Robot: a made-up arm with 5 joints.
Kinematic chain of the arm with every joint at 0, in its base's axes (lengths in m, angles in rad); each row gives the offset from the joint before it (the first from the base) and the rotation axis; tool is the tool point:
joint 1: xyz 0 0 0.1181 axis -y
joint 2: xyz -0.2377 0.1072 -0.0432 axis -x
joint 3: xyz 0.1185 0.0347 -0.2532 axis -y
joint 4: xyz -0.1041 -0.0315 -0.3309 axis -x
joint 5: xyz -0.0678 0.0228 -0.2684 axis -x
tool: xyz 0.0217 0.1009 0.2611
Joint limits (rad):
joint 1: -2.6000..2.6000
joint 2: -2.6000..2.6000
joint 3: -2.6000..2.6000
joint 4: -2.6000..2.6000
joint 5: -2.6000..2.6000
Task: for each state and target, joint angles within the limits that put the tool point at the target. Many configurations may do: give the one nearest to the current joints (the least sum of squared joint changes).
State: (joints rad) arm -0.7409 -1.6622 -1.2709 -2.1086 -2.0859
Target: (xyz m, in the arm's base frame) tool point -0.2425 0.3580 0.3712
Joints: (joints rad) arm 0.1593 -1.1892 -1.4856 -2.6000 -2.5584
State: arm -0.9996 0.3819 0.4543 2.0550 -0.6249
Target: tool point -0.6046 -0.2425 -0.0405
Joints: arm -1.0829 0.5345 0.3146 2.0460 -0.2559
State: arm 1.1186 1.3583 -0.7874 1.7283 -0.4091
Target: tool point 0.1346 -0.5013 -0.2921
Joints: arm 1.3827 1.2888 -0.2662 1.7020 -0.0816
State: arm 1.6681 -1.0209 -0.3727 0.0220 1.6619
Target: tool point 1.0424 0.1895 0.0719
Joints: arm 1.8964 0.1706 -0.1617 0.2014 1.3039
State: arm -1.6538 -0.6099 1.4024 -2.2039 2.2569
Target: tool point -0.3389 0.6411 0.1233
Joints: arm -1.2840 -0.2502 1.5485 -1.9229 2.3530
